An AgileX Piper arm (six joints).
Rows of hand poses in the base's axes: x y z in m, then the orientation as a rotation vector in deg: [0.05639 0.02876 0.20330 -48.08 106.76 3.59]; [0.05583 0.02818 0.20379 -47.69 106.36 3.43]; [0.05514 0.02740 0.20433 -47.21 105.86 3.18]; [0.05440 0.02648 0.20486 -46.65 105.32 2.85]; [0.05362 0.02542 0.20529 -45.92 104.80 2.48]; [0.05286 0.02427 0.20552 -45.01 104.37 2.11]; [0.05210 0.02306 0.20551 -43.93 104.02 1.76]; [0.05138 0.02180 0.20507 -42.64 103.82 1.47]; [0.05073 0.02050 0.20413 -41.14 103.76 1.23]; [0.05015 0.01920 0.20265 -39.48 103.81 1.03]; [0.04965 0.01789 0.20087 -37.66 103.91 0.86]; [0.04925 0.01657 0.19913 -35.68 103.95 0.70]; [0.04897 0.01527 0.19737 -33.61 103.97 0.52]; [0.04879 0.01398 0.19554 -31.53 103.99 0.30]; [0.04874 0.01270 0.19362 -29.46 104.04 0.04]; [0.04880 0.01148 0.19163 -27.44 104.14 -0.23]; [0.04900 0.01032 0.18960 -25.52 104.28 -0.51]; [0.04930 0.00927 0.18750 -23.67 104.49 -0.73]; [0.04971 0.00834 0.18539 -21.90 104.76 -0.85]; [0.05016 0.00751 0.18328 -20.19 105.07 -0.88]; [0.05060 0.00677 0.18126 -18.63 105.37 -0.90]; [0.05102 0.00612 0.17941 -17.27 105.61 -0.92]
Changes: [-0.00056 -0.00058 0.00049 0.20 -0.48 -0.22]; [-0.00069 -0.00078 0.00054 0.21 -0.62 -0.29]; [-0.00074 -0.00092 0.00053 0.21 -0.69 -0.37]; [-0.00078 -0.00106 0.00043 0.27 -0.72 -0.50]; [-0.00076 -0.00115 0.00023 0.35 -0.67 -0.65]; [-0.00076 -0.00121 -0.00001 0.44 -0.62 -0.77]; [-0.00072 -0.00126 -0.00044 0.56 -0.49 -0.93]; [-0.00065 -0.00130 -0.00094 0.68 -0.38 -1.08]; [-0.00058 -0.00130 -0.00148 0.77 -0.29 -1.20]; [-0.00050 -0.00131 -0.00178 0.86 -0.24 -1.30]; [-0.00040 -0.00132 -0.00174 0.97 -0.31 -1.40]; [-0.00028 -0.00130 -0.00176 1.00 -0.33 -1.47]; [-0.00018 -0.00129 -0.00183 0.98 -0.32 -1.50]; [-0.00005 -0.00128 -0.00192 0.94 -0.28 -1.52]; [0.00006 -0.00122 -0.00199 0.90 -0.21 -1.51]; [0.00020 -0.00116 -0.00203 0.83 -0.14 -1.46]; [0.00030 -0.00105 -0.00210 0.82 -0.04 -1.39]; [0.00041 -0.00093 -0.00211 0.84 0.06 -1.30]; [0.00045 -0.00083 -0.00211 0.86 0.13 -1.22]; [0.00044 -0.00074 -0.00202 0.79 0.15 -1.11]; [0.00042 -0.00065 -0.00185 0.68 0.12 -0.97]
